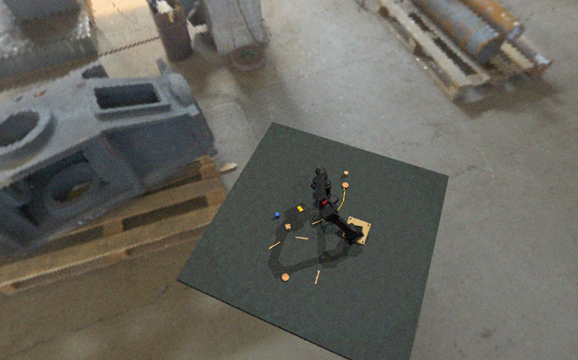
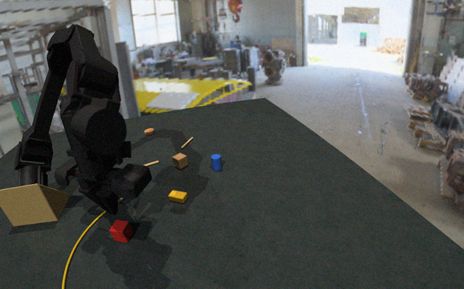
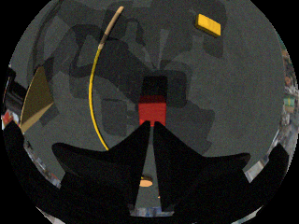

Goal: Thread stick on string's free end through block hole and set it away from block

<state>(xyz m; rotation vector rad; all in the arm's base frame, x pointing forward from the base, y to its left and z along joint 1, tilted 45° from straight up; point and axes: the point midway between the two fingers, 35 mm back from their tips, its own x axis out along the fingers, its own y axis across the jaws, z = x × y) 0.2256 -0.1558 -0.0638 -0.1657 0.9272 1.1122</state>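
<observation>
My gripper tip is now 4 cm above the red block. From my gripper tip the other things lie so: thin wooden stick 12 cm to the left, 6 cm below, 1 cm behind; round wooden button 17 cm to the right, 11 cm behind, 5 cm below; yellow block 13 cm ahead, 7 cm to the left, 5 cm below.
</observation>
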